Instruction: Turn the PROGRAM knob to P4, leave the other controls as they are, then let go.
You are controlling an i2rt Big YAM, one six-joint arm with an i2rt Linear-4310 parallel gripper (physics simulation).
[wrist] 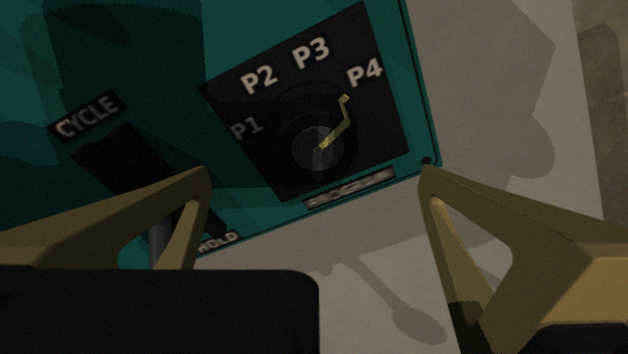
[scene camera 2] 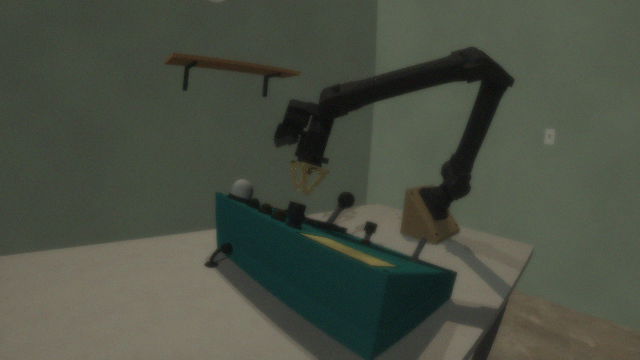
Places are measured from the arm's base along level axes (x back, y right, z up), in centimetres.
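Pixels of known places: gripper, fingertip midpoint: (wrist: 314,177) (scene camera 2: 300,191); arm's base, link origin: (scene camera 2: 432,204).
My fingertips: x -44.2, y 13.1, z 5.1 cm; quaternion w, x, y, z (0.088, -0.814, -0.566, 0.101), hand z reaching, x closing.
Note:
For each thing: its top centre in the pictures, then the offset to it from my fingertips. "spot": a spot on its surface instead.
- black PROGRAM knob, top centre: (wrist: 313,144) (scene camera 2: 296,200) dx -0.9, dy +0.1, dz -2.4 cm
- P4 label, surface spot: (wrist: 365,72) spot: dx -3.2, dy +3.9, dz -5.4 cm
- CYCLE label, surface spot: (wrist: 87,116) spot: dx -6.6, dy -12.2, dz -4.1 cm
- dark slot, surface spot: (wrist: 120,157) spot: dx -3.7, dy -12.5, dz -5.0 cm
- ball-ended lever, top centre: (scene camera 2: 346,192) dx +5.5, dy -11.4, dz +1.9 cm
- small black switch, top centre: (scene camera 2: 369,221) dx +1.0, dy -23.8, dz -1.5 cm
- white dome, surface spot: (scene camera 2: 242,189) spot: dx -17.3, dy -2.4, dz +2.2 cm
- yellow strip, surface spot: (scene camera 2: 350,250) spot: dx -13.3, dy -33.5, dz -1.3 cm
The black PROGRAM knob (scene camera 2: 296,215) (wrist: 316,162) stands on its dark plate (wrist: 385,135) at a corner of the teal console (scene camera 2: 300,270) (wrist: 220,200). In the wrist view its yellow pointer line (wrist: 336,131) runs up and right, its outer end toward the P4 label (wrist: 365,72). The P1, P2 and P3 labels lie to the left of P4 around the knob. My gripper (scene camera 2: 303,192) (wrist: 314,177) is open and empty. It hangs above the knob, clear of it, with a fingertip on either side in the wrist view.
The CYCLE label (wrist: 87,116) and a dark slot (wrist: 120,157) lie left of the knob. A ball-ended lever (scene camera 2: 345,200), a small black switch (scene camera 2: 370,229), a white dome (scene camera 2: 242,189) and a yellow strip (scene camera 2: 350,250) are on the console. A shelf (scene camera 2: 232,65) hangs on the wall.

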